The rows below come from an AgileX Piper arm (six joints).
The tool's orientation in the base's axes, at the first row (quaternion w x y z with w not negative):
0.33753 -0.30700 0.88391 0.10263
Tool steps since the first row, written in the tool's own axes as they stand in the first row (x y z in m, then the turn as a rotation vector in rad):
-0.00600 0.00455 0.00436 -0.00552 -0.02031 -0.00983
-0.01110 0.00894 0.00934 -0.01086 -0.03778 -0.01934
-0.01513 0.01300 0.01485 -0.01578 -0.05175 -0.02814
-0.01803 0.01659 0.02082 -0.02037 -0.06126 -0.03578
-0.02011 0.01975 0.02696 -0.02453 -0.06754 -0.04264
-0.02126 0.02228 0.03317 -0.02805 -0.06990 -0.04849
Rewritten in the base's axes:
0.00304 0.00813 0.00057 0.01041 -0.01726 0.01155
0.00599 0.01595 0.00008 0.01914 -0.03224 0.02267
0.00880 0.02321 -0.00151 0.02586 -0.04437 0.03288
0.01148 0.02974 -0.00417 0.03029 -0.05268 0.04189
0.01404 0.03561 -0.00749 0.03290 -0.05835 0.04995
0.01648 0.04057 -0.01146 0.03327 -0.06082 0.05673

